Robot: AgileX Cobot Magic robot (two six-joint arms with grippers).
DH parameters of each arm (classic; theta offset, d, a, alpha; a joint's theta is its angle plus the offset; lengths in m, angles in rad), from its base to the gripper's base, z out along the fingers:
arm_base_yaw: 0 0.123 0 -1.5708
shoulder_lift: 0.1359 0 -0.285 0
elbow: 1.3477 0 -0.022 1.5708
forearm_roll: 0 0.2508 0 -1.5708
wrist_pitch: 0 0 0.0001 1.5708
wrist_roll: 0 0.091 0 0
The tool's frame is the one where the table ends.
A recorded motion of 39 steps. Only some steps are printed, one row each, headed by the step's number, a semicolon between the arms.
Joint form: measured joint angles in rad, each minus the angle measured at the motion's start. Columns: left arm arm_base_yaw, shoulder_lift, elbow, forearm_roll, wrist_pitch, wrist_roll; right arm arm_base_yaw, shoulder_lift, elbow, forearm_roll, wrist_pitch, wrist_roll.
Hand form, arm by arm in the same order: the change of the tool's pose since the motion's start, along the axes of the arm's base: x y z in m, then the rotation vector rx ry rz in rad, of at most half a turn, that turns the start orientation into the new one. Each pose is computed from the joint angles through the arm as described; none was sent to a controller.
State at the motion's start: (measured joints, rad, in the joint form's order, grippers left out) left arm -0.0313 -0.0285 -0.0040 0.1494 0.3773 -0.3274; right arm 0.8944 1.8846 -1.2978 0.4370 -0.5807 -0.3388
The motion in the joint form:
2: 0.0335 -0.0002 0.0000 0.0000 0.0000 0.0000; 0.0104 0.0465 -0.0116 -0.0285 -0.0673 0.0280
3: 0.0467 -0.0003 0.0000 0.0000 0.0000 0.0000; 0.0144 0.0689 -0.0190 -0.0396 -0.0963 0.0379
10: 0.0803 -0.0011 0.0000 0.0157 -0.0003 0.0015; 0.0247 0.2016 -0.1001 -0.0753 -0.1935 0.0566
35: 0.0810 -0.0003 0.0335 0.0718 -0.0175 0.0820; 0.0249 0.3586 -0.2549 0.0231 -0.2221 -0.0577
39: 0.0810 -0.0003 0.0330 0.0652 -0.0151 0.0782; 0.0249 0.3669 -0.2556 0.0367 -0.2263 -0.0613
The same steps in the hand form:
2: -0.0002 0.0017 0.0000 0.0000 -0.0002 0.0335; 0.0019 0.0087 -0.0109 0.0189 -0.0294 0.0020
3: -0.0002 0.0024 0.0000 0.0000 -0.0003 0.0467; 0.0030 0.0127 -0.0160 0.0264 -0.0426 0.0027
10: -0.0005 0.0046 0.0002 0.0171 -0.0012 0.0818; 0.0149 0.0352 -0.0438 0.0414 -0.0940 0.0047
35: 0.0006 0.0062 -0.0093 0.1506 0.0228 0.0640; 0.0388 0.0560 -0.0740 0.0104 -0.1174 -0.0741
39: 0.0006 0.0061 -0.0093 0.1403 0.0242 0.0647; 0.0398 0.0558 -0.0780 0.0096 -0.1091 -0.0839

